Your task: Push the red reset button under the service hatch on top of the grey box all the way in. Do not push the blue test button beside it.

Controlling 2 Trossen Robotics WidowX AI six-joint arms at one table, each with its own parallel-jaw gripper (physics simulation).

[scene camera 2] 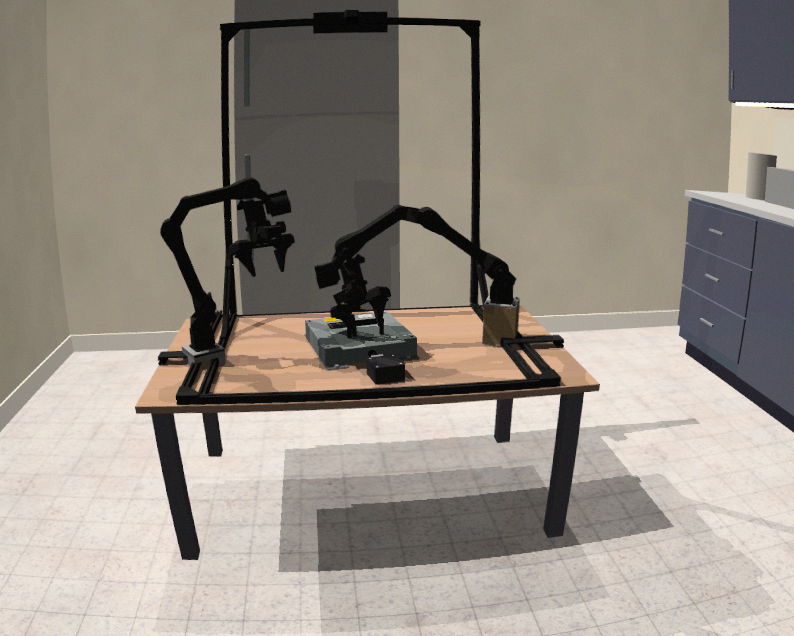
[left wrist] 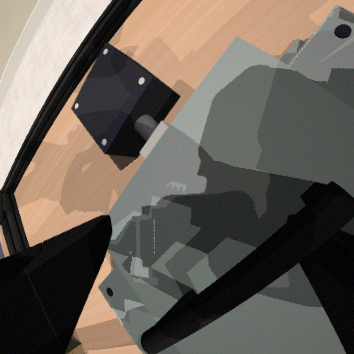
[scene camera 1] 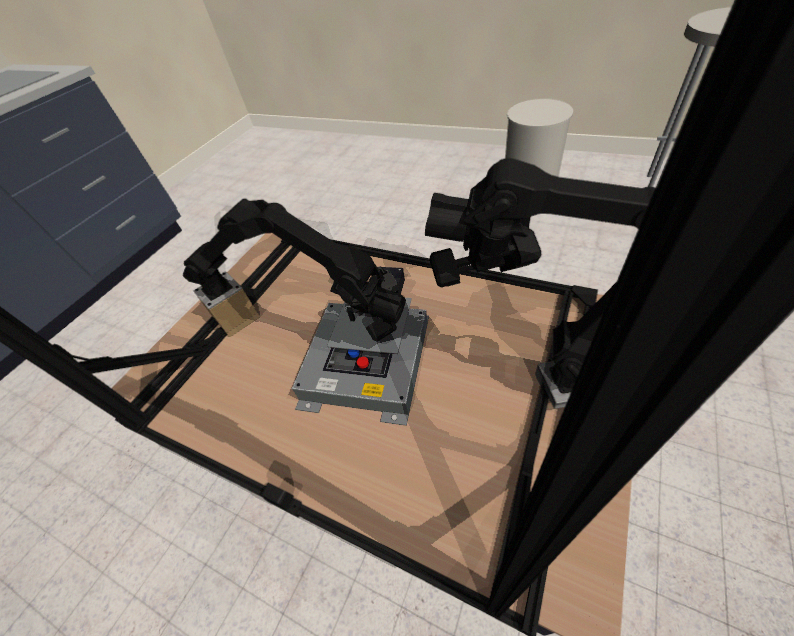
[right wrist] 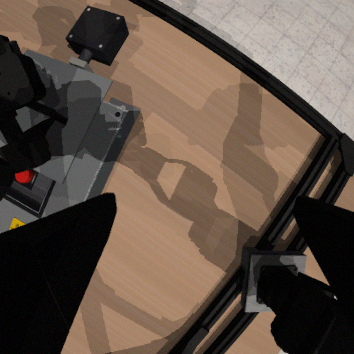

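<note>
The grey box (scene camera 1: 406,361) (scene camera 2: 391,349) sits mid-table. Its hatch plate (scene camera 1: 347,338) (left wrist: 235,95) (right wrist: 80,120) is shifted toward the black block, baring the recess. In scene camera 1 the red button (scene camera 1: 362,362) stands up in the recess beside the blue button (scene camera 1: 353,353); the red button also shows in the right wrist view (right wrist: 23,176). My left gripper (scene camera 1: 366,323) (scene camera 2: 366,334) (left wrist: 199,223) is open and empty, low over the hatch plate near its black handle (left wrist: 250,265). It partly hides the hatch. My right gripper (scene camera 2: 267,271) (right wrist: 206,203) is open and empty, high beside the box.
A black block (scene camera 2: 385,369) (left wrist: 120,100) (right wrist: 98,35) stands behind the box in scene camera 1, with a short rod at the hatch plate's edge. Black rails (scene camera 1: 218,469) border the wooden table. A thick dark post (scene camera 1: 636,318) crosses the right of scene camera 1.
</note>
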